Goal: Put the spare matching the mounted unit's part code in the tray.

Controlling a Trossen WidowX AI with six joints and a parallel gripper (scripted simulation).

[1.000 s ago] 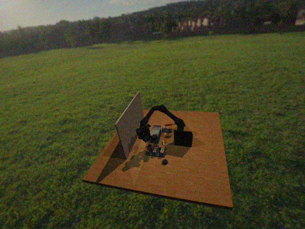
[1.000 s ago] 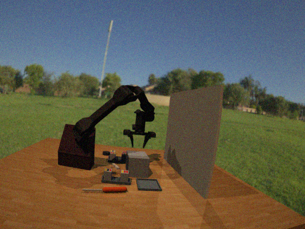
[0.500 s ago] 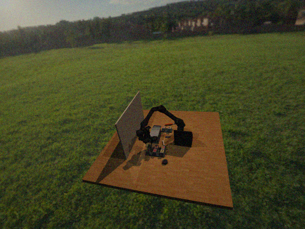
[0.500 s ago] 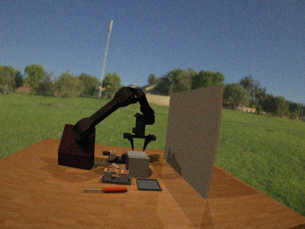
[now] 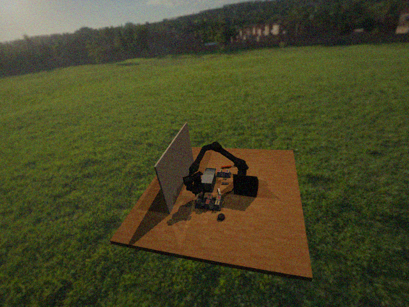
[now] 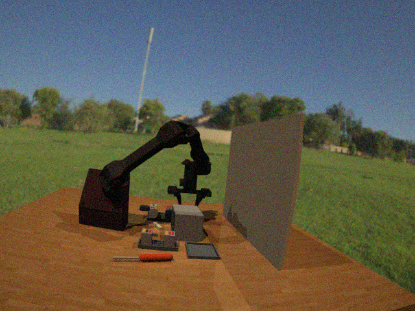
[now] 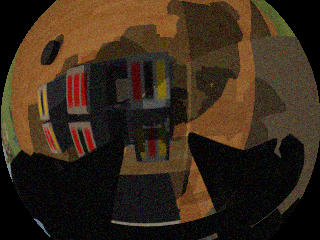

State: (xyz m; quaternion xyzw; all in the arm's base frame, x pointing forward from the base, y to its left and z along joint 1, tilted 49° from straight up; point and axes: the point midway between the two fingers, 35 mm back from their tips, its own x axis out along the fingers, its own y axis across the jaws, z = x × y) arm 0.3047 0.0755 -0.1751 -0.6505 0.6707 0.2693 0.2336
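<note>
My gripper tip is 1 cm above the spare. Also, from my gripper tip: mounted unit (17 cm to the right, 2 cm behind); then tall grey panel (22 cm ahead, 17 cm to the right, 17 cm above); then tray (36 cm to the right, 5 cm below, 2 cm ahead).
</note>
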